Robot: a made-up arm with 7 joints.
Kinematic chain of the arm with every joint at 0, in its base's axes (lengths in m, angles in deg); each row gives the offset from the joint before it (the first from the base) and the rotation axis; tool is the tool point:
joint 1: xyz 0 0 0.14 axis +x
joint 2: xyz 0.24 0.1 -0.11 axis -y
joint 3: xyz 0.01 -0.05 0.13 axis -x
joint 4: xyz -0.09 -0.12 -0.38 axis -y
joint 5: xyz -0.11 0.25 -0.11 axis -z
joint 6: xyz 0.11 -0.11 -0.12 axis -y
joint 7: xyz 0.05 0.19 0 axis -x
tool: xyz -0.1 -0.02 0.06
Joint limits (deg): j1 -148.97..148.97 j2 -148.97..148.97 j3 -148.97..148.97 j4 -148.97..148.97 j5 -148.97..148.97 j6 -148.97..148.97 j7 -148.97..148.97
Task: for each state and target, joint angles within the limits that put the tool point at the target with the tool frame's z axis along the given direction. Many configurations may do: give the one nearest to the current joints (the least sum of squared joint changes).
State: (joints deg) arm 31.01 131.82 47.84 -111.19 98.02 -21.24 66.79
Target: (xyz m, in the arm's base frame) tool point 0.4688 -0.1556 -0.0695 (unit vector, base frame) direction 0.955 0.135 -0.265
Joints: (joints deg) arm -11.80 131.61 62.58 -141.25 70.88 -36.93 122.81
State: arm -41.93 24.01 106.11 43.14 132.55 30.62 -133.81
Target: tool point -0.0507 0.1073 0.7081 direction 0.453 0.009 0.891
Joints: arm -72.90 40.28 126.14 42.93 148.97 -17.00 -148.97
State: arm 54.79 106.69 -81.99 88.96 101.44 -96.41 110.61
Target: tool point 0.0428 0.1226 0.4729 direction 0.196 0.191 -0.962
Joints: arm 79.46 100.38 -102.99 111.12 99.47 -98.57 104.25
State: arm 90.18 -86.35 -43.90 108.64 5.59 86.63 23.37
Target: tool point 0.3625 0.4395 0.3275 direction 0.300 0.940 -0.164
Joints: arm 59.41 -59.00 -30.98 115.33 -11.23 136.06 18.60
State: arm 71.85 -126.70 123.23 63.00 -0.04 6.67 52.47
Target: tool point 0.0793 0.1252 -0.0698 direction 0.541 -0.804 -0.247
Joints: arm 112.32 -142.40 73.44 104.04 16.96 -6.14 22.78
